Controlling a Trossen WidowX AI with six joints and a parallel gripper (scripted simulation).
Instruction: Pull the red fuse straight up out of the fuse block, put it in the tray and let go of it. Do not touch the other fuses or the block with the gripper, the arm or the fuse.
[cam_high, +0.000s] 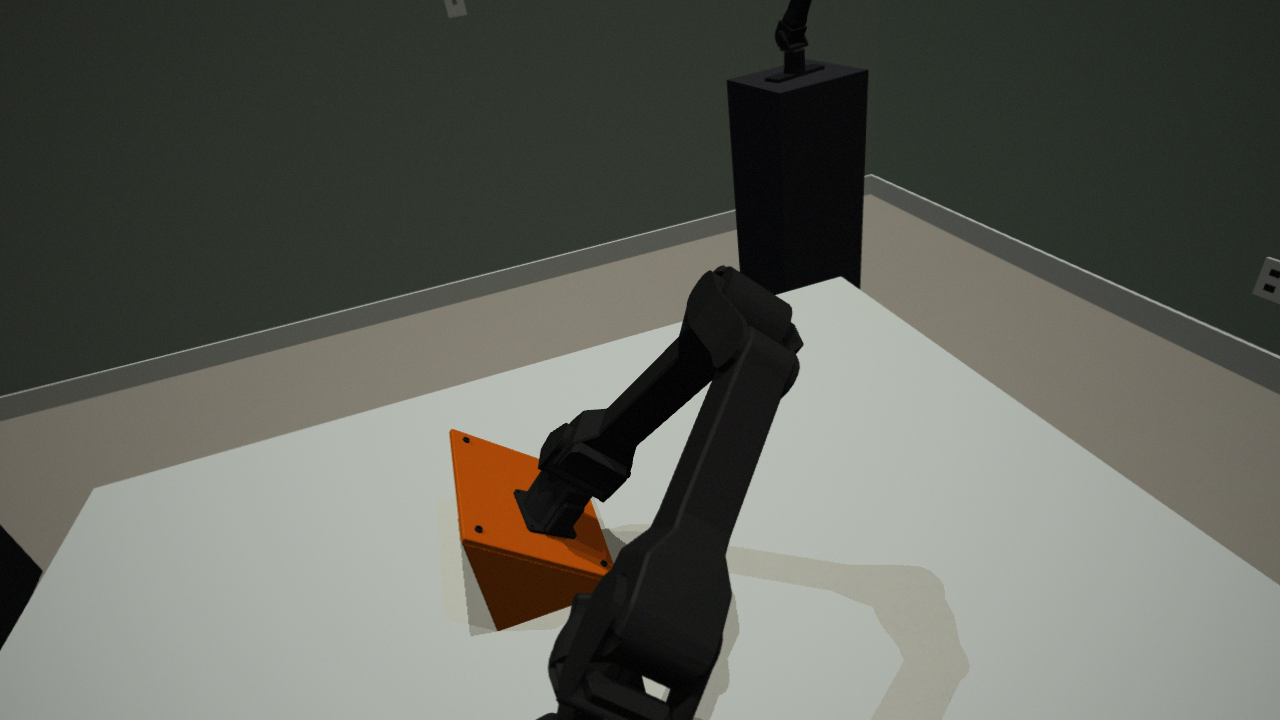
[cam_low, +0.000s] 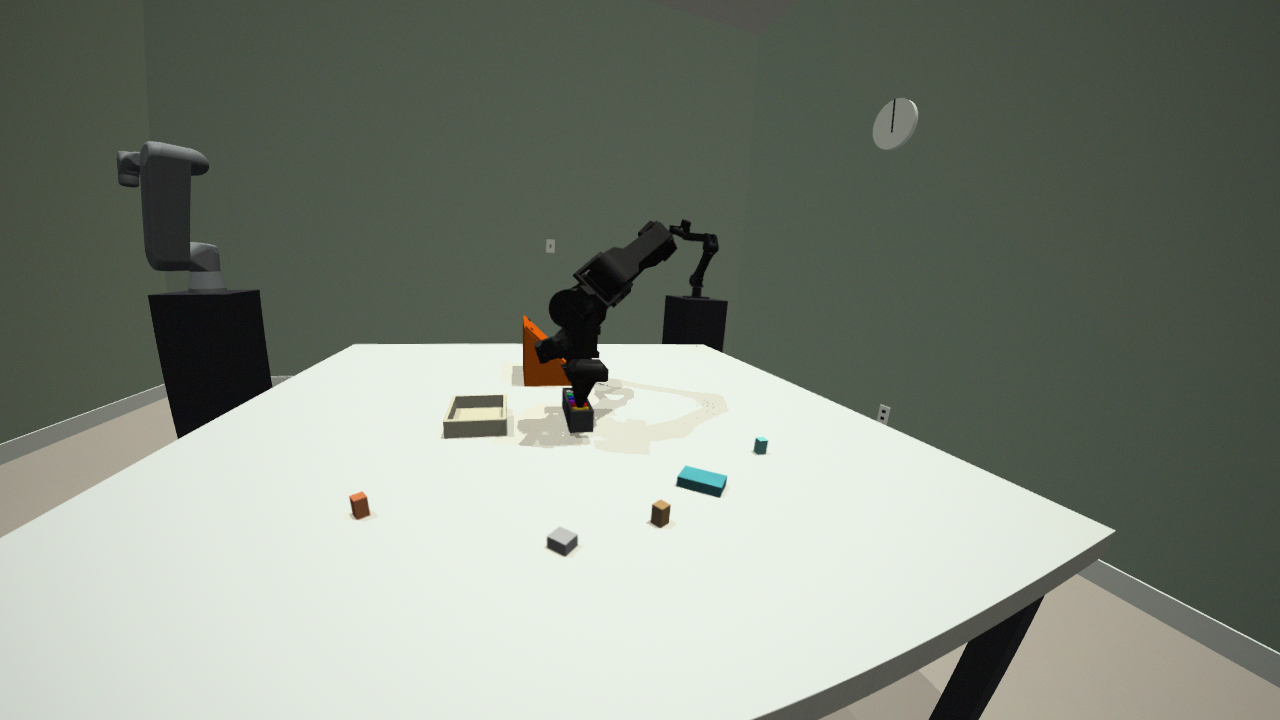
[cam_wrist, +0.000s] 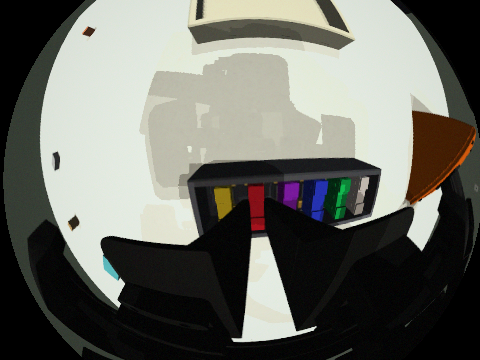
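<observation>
Right now the beige tray is 50 mm behind my gripper tip, 170 mm to the right of it and 30 mm below it. Also, from my gripper tip: teal cube (200 mm ahead, 260 mm to the left, 20 mm below); then brown cube (310 mm ahead, 10 mm to the left, 20 mm below); then red fuse (10 mm below).
</observation>
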